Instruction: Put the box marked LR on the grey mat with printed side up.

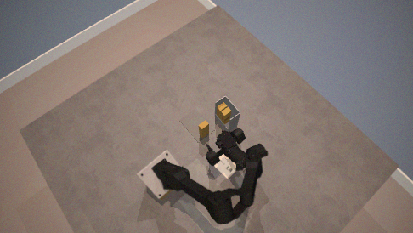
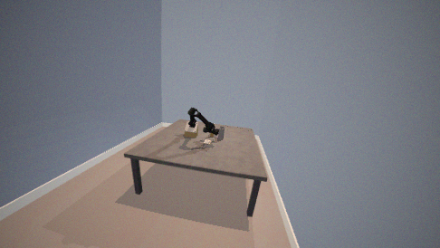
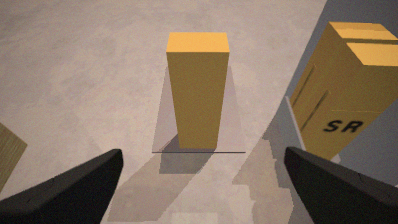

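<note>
The grey mat lies 130 mm to the left of my gripper tip and 90 mm below it.
</note>
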